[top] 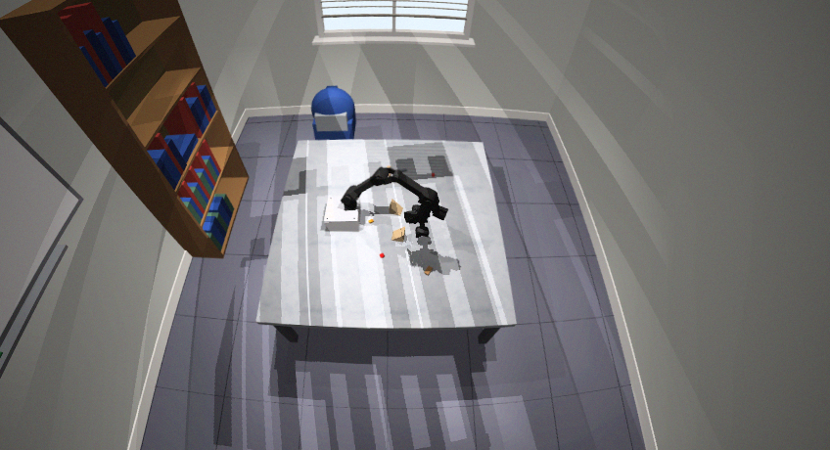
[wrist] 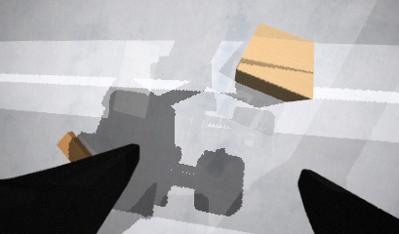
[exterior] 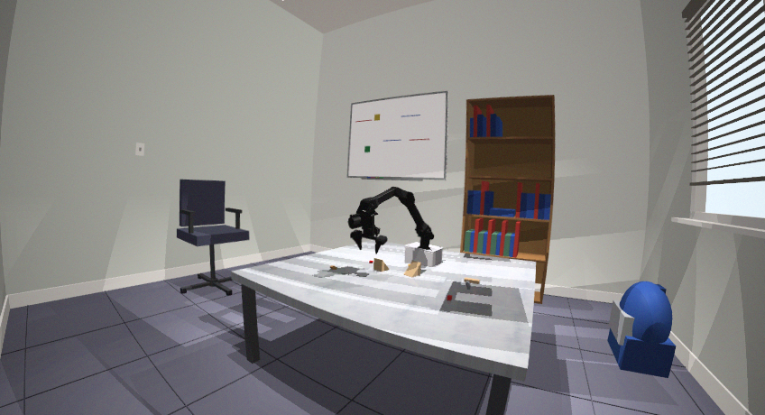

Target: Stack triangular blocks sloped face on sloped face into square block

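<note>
The wooden triangular block is 90 mm below my gripper tip, 70 mm behind it and 30 mm to the left of it. From my gripper tip the other things lie so: red cube 180 mm behind, 100 mm below, 80 mm to the right; grey bar 510 mm to the left, 100 mm below, 50 mm behind; orange block 230 mm behind, 140 mm to the left, 100 mm below.
</note>
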